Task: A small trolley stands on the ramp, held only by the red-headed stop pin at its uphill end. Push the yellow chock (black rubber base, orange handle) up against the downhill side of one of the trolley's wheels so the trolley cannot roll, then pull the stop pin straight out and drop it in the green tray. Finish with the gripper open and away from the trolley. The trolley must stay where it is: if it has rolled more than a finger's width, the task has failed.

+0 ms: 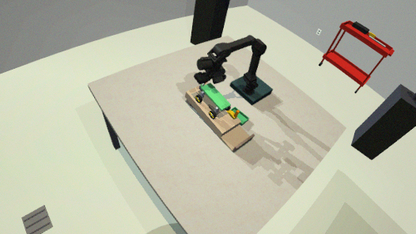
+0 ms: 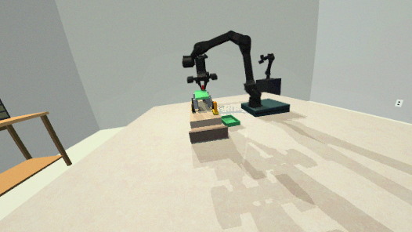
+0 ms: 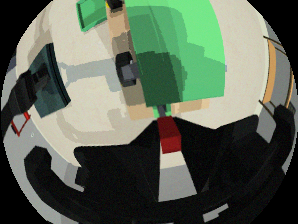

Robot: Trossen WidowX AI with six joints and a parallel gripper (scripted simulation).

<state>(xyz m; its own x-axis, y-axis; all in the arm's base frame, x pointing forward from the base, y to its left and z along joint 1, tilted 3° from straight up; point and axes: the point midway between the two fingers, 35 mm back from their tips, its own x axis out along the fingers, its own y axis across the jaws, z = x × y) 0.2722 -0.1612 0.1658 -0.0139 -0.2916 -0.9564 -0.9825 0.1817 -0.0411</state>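
Right now the green tray is 6 cm behind my gripper tip, 24 cm to the left of it and 17 cm below it. From my gripper tip the other things lie so: yellow chock: 1 cm ahead, 23 cm to the left, 8 cm below; red-headed stop pin: right at my gripper tip; green-topped trolley: 4 cm ahead, 10 cm to the left, 5 cm below.
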